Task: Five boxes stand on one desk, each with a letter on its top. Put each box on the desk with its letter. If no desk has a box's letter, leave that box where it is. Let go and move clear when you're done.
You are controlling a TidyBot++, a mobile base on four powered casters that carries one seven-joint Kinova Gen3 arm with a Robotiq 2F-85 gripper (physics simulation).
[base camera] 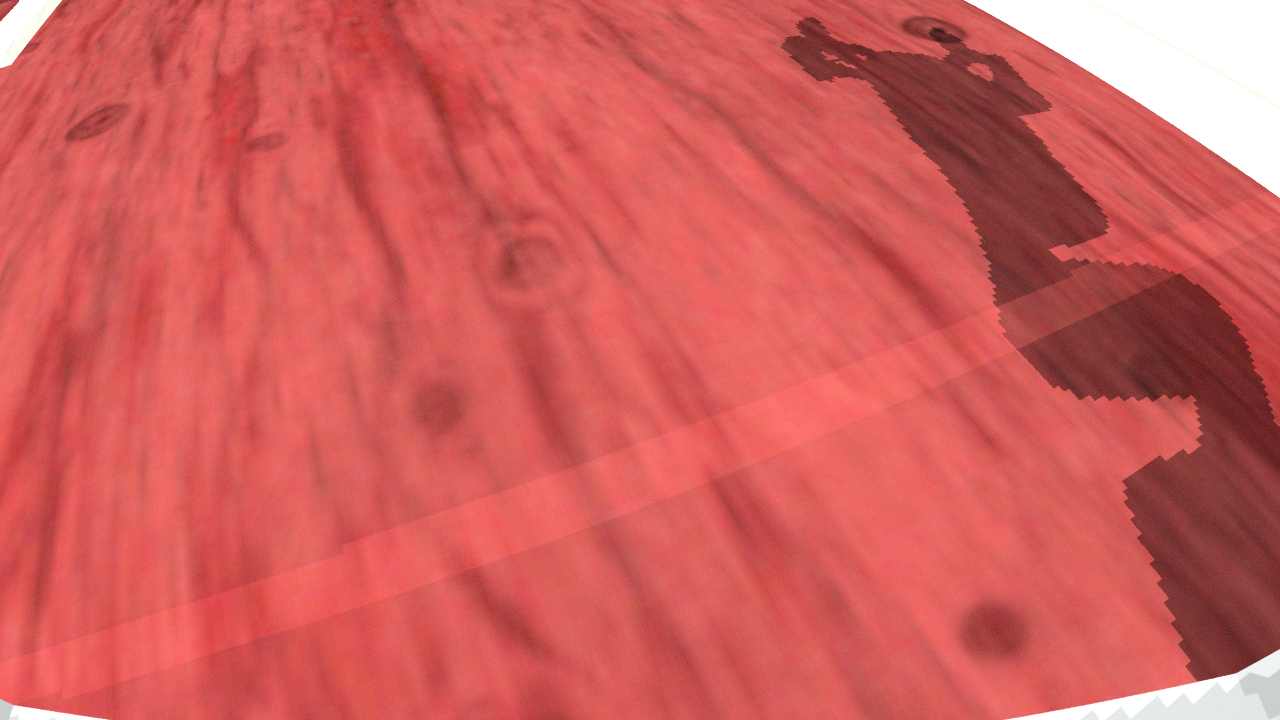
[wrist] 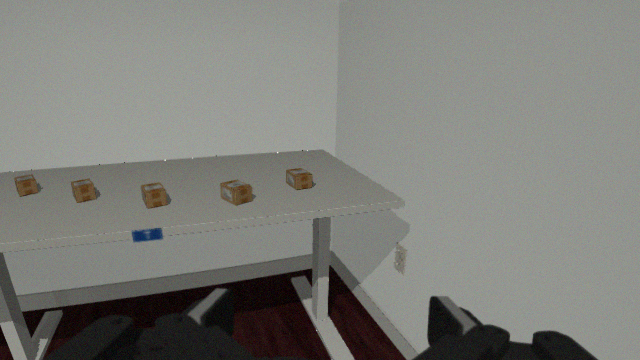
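Observation:
In the wrist view a long grey desk (wrist: 200,220) stands against the back wall, with a blue label (wrist: 147,235) on its front edge; the mark on the label is too small to read. Five brown boxes stand in a row on it: the leftmost box (wrist: 26,185), the second box (wrist: 84,190), the middle box (wrist: 154,195), the fourth box (wrist: 237,192) and the rightmost box (wrist: 300,179). Letters on their tops cannot be made out. My gripper (wrist: 330,315) is open and empty, well in front of the desk and apart from the boxes.
The desk's right leg (wrist: 321,270) stands on a long foot on the dark red floor (wrist: 265,325). A side wall (wrist: 490,150) with an outlet (wrist: 400,258) is to the right. In the base camera view, the arm's shadow (base camera: 1011,170) lies on the red wooden floor (base camera: 626,358).

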